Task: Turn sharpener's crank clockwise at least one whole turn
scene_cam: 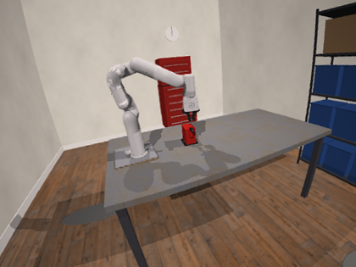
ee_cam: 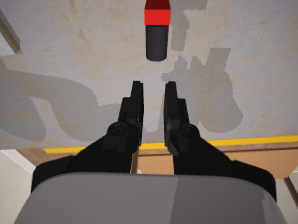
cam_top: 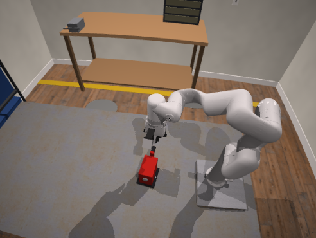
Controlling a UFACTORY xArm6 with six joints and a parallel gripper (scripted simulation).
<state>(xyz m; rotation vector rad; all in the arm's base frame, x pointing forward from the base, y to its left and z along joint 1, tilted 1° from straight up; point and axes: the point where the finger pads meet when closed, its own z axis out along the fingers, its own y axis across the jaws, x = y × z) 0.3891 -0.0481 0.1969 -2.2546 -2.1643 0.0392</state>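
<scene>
The crank knob is 90 mm below my hand and 20 mm to the left of it.
</scene>
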